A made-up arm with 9 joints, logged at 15 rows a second.
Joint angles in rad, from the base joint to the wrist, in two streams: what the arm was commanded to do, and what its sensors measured. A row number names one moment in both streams.
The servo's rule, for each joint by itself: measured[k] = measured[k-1] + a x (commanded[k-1-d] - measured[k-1]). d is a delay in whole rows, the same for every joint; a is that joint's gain. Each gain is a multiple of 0.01, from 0.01 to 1. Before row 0 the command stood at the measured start. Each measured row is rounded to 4 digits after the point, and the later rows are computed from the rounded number. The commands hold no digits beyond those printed.
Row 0, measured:
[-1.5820 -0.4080 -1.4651 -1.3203 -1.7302 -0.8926 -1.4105 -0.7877 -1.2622]
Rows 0 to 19, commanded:
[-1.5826 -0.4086 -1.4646 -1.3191 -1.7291 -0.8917 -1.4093 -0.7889 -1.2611]
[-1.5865 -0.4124 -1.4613 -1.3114 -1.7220 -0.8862 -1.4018 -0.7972 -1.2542]
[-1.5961 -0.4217 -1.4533 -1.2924 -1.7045 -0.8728 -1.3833 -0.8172 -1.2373]
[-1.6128 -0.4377 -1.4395 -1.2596 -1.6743 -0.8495 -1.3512 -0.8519 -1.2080]
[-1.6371 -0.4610 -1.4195 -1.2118 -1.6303 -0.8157 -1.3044 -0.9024 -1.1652]
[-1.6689 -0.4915 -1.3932 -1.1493 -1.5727 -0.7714 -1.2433 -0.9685 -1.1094]
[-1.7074 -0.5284 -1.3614 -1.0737 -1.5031 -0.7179 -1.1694 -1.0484 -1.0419]
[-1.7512 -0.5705 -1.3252 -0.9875 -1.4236 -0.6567 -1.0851 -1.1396 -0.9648]
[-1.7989 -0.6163 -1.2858 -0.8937 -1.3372 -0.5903 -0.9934 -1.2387 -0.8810]
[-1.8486 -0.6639 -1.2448 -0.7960 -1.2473 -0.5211 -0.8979 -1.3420 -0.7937]
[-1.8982 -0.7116 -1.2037 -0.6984 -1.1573 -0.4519 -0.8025 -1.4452 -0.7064]
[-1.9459 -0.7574 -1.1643 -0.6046 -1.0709 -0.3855 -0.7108 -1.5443 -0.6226]
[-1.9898 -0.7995 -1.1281 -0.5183 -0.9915 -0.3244 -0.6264 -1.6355 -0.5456]
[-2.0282 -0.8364 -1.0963 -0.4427 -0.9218 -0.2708 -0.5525 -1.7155 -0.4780]
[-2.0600 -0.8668 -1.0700 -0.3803 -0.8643 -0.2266 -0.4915 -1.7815 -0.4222]
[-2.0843 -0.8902 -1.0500 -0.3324 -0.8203 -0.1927 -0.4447 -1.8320 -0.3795]
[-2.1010 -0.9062 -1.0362 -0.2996 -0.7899 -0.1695 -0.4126 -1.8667 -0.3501]
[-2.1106 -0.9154 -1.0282 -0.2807 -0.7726 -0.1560 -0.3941 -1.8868 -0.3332]
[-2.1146 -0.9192 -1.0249 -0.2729 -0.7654 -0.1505 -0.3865 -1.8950 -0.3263]
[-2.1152 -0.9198 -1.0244 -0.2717 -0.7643 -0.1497 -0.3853 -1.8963 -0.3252]
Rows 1 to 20, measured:
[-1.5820 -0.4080 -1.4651 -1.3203 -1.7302 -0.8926 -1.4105 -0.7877 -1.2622]
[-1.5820 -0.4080 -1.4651 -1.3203 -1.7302 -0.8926 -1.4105 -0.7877 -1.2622]
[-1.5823 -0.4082 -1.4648 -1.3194 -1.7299 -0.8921 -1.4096 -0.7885 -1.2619]
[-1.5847 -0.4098 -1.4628 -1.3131 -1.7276 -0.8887 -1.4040 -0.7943 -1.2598]
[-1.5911 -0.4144 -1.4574 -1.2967 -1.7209 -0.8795 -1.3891 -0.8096 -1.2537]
[-1.6033 -0.4235 -1.4472 -1.2674 -1.7074 -0.8621 -1.3618 -0.8379 -1.2414]
[-1.6222 -0.4381 -1.4314 -1.2235 -1.6850 -0.8352 -1.3205 -0.8811 -1.2208]
[-1.6484 -0.4589 -1.4096 -1.1649 -1.6524 -0.7982 -1.2649 -0.9397 -1.1907]
[-1.6814 -0.4860 -1.3821 -1.0929 -1.6091 -0.7516 -1.1961 -1.0125 -1.1505]
[-1.7205 -0.5190 -1.3497 -1.0096 -1.5553 -0.6966 -1.1162 -1.0977 -1.1004]
[-1.7644 -0.5569 -1.3133 -0.9180 -1.4921 -0.6349 -1.0278 -1.1922 -1.0412]
[-1.8116 -0.5986 -1.2743 -0.8216 -1.4211 -0.5689 -0.9343 -1.2926 -0.9744]
[-1.8601 -0.6427 -1.2341 -0.7243 -1.3446 -0.5010 -0.8394 -1.3948 -0.9020]
[-1.9081 -0.6874 -1.1943 -0.6297 -1.2652 -0.4340 -0.7468 -1.4950 -0.8266]
[-1.9539 -0.7311 -1.1566 -0.5417 -1.1858 -0.3704 -0.6601 -1.5891 -0.7507]
[-1.9955 -0.7722 -1.1222 -0.4635 -1.1092 -0.3126 -0.5826 -1.6738 -0.6771]
[-2.0316 -0.8091 -1.0924 -0.3978 -1.0382 -0.2627 -0.5170 -1.7460 -0.6083]
[-2.0611 -0.8407 -1.0682 -0.3461 -0.9750 -0.2221 -0.4649 -1.8036 -0.5465]
[-2.0834 -0.8662 -1.0500 -0.3094 -0.9213 -0.1916 -0.4272 -1.8459 -0.4935]
[-2.0986 -0.8854 -1.0376 -0.2867 -0.8782 -0.1710 -0.4034 -1.8733 -0.4502]
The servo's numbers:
d 2
a 0.56 0.39 0.57 0.79 0.29 0.58 0.72 0.67 0.27

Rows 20 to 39, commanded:
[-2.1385 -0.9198 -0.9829 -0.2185 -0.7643 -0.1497 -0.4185 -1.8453 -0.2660]
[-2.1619 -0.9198 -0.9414 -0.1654 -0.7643 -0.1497 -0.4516 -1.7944 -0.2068]
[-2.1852 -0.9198 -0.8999 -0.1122 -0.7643 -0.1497 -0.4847 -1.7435 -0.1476]
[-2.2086 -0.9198 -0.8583 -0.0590 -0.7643 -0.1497 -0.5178 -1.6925 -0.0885]
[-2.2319 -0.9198 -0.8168 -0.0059 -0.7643 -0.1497 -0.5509 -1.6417 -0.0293]
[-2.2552 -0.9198 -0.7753 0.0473 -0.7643 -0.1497 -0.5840 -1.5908 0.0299]
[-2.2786 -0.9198 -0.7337 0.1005 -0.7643 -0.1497 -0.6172 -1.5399 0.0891]
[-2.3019 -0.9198 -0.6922 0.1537 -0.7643 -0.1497 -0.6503 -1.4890 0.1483]
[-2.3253 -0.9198 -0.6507 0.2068 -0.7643 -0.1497 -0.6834 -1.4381 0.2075]
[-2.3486 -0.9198 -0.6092 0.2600 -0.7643 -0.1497 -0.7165 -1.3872 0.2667]
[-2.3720 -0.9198 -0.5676 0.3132 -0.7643 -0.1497 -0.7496 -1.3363 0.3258]
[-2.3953 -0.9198 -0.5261 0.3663 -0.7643 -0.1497 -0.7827 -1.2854 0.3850]
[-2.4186 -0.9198 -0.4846 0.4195 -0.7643 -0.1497 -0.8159 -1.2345 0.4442]
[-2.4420 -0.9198 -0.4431 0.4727 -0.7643 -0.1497 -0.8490 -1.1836 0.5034]
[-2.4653 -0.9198 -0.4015 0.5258 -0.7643 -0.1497 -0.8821 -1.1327 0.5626]
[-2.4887 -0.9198 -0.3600 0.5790 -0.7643 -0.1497 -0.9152 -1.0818 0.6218]
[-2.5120 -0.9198 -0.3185 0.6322 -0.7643 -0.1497 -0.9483 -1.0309 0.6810]
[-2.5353 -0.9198 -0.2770 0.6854 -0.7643 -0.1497 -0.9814 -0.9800 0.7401]
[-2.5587 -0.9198 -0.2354 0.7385 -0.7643 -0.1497 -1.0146 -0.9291 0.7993]
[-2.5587 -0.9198 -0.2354 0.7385 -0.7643 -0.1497 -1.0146 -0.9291 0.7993]
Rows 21 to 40, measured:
[-2.1076 -0.8986 -1.0304 -0.2758 -0.8455 -0.1591 -0.3912 -1.8878 -0.4167]
[-2.1119 -0.9069 -1.0270 -0.2726 -0.8220 -0.1536 -0.3870 -1.8935 -0.3920]
[-2.1268 -0.9119 -1.0019 -0.2299 -0.8053 -0.1513 -0.4097 -1.8612 -0.3580]
[-2.1465 -0.9150 -0.9674 -0.1789 -0.7934 -0.1504 -0.4399 -1.8164 -0.3172]
[-2.1682 -0.9169 -0.9289 -0.1262 -0.7850 -0.1500 -0.4722 -1.7676 -0.2714]
[-2.1908 -0.9180 -0.8887 -0.0731 -0.7790 -0.1498 -0.5050 -1.7173 -0.2220]
[-2.2138 -0.9187 -0.8477 -0.0200 -0.7747 -0.1497 -0.5380 -1.6666 -0.1700]
[-2.2370 -0.9191 -0.8064 0.0332 -0.7717 -0.1497 -0.5711 -1.6158 -0.1160]
[-2.2603 -0.9194 -0.7650 0.0864 -0.7696 -0.1497 -0.6043 -1.5649 -0.0606]
[-2.2836 -0.9196 -0.7235 0.1396 -0.7681 -0.1497 -0.6374 -1.5140 -0.0042]
[-2.3070 -0.9197 -0.6820 0.1927 -0.7670 -0.1497 -0.6705 -1.4631 0.0530]
[-2.3303 -0.9197 -0.6405 0.2459 -0.7662 -0.1497 -0.7036 -1.4122 0.1107]
[-2.3537 -0.9197 -0.5989 0.2991 -0.7656 -0.1497 -0.7367 -1.3613 0.1688]
[-2.3770 -0.9197 -0.5574 0.3522 -0.7652 -0.1497 -0.7698 -1.3104 0.2272]
[-2.4003 -0.9197 -0.5159 0.4054 -0.7649 -0.1497 -0.8030 -1.2595 0.2858]
[-2.4237 -0.9197 -0.4744 0.4586 -0.7647 -0.1497 -0.8361 -1.2086 0.3446]
[-2.4470 -0.9197 -0.4328 0.5117 -0.7646 -0.1497 -0.8692 -1.1577 0.4035]
[-2.4704 -0.9197 -0.3913 0.5649 -0.7645 -0.1497 -0.9023 -1.1068 0.4624]
[-2.4937 -0.9197 -0.3498 0.6181 -0.7644 -0.1497 -0.9354 -1.0559 0.5214]
[-2.5170 -0.9197 -0.3083 0.6713 -0.7644 -0.1497 -0.9685 -1.0050 0.5804]

